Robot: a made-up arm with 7 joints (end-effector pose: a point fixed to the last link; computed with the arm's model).
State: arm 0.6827 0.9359 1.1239 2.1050 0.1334 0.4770 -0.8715
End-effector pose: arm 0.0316 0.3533 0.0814 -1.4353 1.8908 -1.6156
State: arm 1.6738 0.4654 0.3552 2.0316 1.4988 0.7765 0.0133
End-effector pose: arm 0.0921 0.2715 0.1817 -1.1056 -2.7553 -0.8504
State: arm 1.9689 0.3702 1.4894 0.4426 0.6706 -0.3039 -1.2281
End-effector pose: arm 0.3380 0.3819 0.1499 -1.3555 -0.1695 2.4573
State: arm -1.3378 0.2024 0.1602 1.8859 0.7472 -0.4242 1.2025
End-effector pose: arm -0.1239 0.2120 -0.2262 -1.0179 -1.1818 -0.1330
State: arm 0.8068 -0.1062 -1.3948 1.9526 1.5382 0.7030 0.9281
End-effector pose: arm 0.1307 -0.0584 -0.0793 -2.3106 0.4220 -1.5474
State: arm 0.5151 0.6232 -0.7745 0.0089 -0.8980 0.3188 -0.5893
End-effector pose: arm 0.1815 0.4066 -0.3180 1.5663 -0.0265 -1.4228
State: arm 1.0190 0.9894 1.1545 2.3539 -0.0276 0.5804 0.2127
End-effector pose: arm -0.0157 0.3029 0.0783 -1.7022 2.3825 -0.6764
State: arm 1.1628 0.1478 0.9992 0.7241 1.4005 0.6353 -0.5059
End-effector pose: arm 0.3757 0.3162 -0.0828 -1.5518 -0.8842 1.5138
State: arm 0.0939 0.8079 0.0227 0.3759 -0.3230 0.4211 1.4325
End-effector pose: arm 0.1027 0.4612 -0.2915 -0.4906 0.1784 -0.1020
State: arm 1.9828 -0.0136 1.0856 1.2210 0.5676 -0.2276 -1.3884
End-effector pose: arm 0.2558 0.3102 0.2093 -1.3459 -0.7694 2.6072
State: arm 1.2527 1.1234 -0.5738 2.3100 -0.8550 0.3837 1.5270
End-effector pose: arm 0.1543 0.2075 0.0825 1.4276 -0.6788 -1.6391
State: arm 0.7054 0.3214 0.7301 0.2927 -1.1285 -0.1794 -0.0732
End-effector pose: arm 0.2968 0.3217 -0.2809 0.7367 -0.9731 -0.2416
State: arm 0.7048 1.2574 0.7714 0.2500 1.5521 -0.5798 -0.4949
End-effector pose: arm 0.0945 0.5779 -0.0552 -0.3562 1.5178 -2.4159
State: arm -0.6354 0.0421 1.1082 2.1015 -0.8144 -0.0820 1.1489
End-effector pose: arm -0.0175 0.3083 -0.1561 0.5478 -0.3901 -0.7371
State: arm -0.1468 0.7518 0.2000 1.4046 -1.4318 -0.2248 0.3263
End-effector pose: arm 0.1692 0.3653 -0.2040 1.1643 -0.3672 -1.7559
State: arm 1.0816 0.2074 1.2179 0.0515 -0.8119 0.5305 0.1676
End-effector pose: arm 0.3884 0.2472 -0.2026 -0.2790 -0.6487 0.4133
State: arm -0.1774 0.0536 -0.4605 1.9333 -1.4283 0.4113 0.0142
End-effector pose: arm 0.1368 0.0697 -0.2053 1.0581 -1.4110 -1.0426
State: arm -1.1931 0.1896 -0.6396 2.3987 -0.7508 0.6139 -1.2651
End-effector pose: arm -0.0610 0.0822 -0.1433 1.1196 -1.0457 -0.1342
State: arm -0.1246 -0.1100 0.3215 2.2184 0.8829 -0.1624 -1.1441
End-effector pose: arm 0.1373 0.1826 -0.1460 -0.0115 -1.3512 1.8746
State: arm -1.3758 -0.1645 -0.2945 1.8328 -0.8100 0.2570 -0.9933
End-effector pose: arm -0.1412 0.0569 -0.2201 0.9511 -0.5901 -0.4063
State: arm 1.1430 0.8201 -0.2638 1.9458 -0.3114 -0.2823 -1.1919
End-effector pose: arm 0.2153 0.2365 0.1033 -0.7744 2.3519 -0.5206
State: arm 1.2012 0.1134 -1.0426 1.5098 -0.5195 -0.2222 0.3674
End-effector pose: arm 0.2951 -0.0005 -0.0043 0.4012 -2.2081 -2.1707
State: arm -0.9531 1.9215 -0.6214 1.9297 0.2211 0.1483 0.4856
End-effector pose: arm 0.0536 0.3469 -0.1524 -0.4214 0.4505 -1.5894
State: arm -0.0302 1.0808 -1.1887 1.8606 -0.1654 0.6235 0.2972
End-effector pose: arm 0.0654 0.2252 -0.2505 0.0031 -0.1989 -1.5551
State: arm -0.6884 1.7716 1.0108 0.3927 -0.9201 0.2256 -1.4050
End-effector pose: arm 0.1283 0.5575 0.0906 -2.7066 0.1963 0.7843
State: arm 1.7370 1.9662 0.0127 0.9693 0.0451 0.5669 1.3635
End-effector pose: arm -0.1671 0.4777 0.1425 0.7693 -1.6652 0.1886
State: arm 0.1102 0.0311 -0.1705 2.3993 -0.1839 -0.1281 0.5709
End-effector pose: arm 0.1457 0.1246 -0.0808 -0.1589 -2.4818 -0.9526
